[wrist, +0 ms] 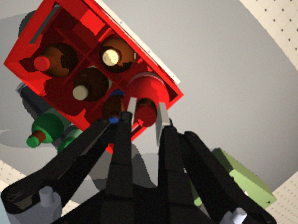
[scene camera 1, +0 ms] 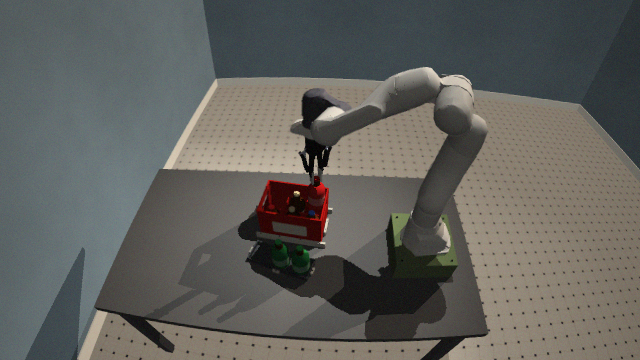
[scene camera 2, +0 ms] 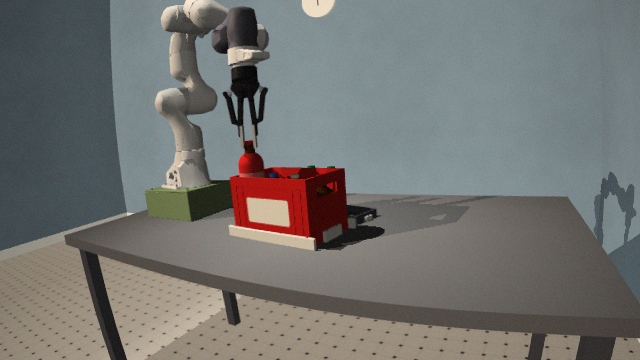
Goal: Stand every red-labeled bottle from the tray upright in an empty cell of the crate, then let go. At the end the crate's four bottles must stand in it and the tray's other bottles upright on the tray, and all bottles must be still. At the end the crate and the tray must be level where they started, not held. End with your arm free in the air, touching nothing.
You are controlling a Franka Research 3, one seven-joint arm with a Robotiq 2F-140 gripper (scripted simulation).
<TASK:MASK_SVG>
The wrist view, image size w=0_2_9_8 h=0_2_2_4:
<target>my gripper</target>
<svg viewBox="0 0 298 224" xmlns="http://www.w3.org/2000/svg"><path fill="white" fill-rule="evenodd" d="M0 196L11 224L277 224L275 218L243 192L196 133L192 131L185 131L184 134L177 132L172 120L168 116L164 102L159 102L158 114L155 122L157 147L159 147L158 187L146 188L133 184L133 165L131 165L132 127L137 98L134 97L130 98L127 111L119 112L118 125L117 123L111 123L106 118L97 119L42 169L4 188ZM190 180L210 218L194 204ZM114 143L106 189L101 190L62 216L62 209L70 201L104 153L108 144Z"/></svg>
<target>red-labeled bottle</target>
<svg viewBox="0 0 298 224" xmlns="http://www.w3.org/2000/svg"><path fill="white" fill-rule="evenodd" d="M142 71L134 75L123 95L123 107L127 111L130 98L137 98L134 121L141 127L150 127L156 122L159 102L164 102L168 110L170 100L161 77L151 71Z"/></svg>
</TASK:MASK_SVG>
